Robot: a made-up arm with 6 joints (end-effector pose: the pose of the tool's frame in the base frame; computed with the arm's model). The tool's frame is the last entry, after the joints. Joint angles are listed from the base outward.
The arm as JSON. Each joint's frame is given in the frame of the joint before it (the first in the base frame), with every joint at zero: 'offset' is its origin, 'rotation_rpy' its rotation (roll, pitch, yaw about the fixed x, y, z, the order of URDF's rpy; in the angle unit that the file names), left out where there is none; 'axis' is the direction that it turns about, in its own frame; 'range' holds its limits. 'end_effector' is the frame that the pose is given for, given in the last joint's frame.
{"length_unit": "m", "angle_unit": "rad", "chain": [
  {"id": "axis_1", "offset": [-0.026, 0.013, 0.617], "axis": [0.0, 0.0, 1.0], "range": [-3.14, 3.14]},
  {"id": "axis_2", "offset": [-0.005, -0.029, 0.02], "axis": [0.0, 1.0, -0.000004], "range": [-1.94, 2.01]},
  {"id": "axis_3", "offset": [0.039, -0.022, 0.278], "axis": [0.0, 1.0, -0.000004], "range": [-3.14, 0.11]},
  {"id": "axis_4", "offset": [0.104, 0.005, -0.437], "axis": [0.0, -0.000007, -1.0], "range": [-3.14, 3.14]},
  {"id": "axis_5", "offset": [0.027, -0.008, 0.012], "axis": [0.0, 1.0, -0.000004], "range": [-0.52, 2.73]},
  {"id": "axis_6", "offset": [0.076, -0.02, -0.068], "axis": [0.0, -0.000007, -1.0], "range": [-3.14, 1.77]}
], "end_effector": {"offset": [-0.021, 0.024, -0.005], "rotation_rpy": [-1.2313, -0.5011, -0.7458]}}
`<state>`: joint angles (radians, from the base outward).
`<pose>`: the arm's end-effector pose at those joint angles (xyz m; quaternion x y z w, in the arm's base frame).
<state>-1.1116 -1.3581 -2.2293 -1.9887 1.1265 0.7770</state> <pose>-0.3338 0.5170 1.1647 0.0564 0.2726 0.4342 0.8567</pose>
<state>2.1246 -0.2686 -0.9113 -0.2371 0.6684 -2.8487</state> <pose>-0.2234 0.5020 0.8656 -0.4345 0.5393 -0.5787 0.4307</pose>
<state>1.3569 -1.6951 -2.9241 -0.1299 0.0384 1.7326</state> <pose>-0.1576 -0.7842 0.4574 0.9287 0.2131 0.3017 0.0319</pose>
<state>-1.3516 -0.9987 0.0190 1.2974 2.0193 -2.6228</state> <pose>0.0238 -0.1660 0.5820 0.0287 -0.6516 -0.4092 0.6381</pose>
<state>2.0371 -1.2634 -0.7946 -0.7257 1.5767 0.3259</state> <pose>-0.0220 0.1733 1.0473 -0.1811 -0.6078 -0.0868 0.7683</pose>
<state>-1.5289 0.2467 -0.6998 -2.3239 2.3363 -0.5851</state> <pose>-0.0825 -0.4100 0.5999 -0.6784 0.5598 0.4659 0.0961</pose>
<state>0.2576 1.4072 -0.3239 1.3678 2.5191 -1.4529</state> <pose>-0.0749 -0.0004 0.4168 0.2237 0.8595 -0.1638 0.4294</pose>
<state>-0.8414 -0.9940 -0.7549 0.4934 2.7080 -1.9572</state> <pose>0.0286 -0.1494 0.9138 -0.0236 -0.2146 0.0635 0.9743</pose>
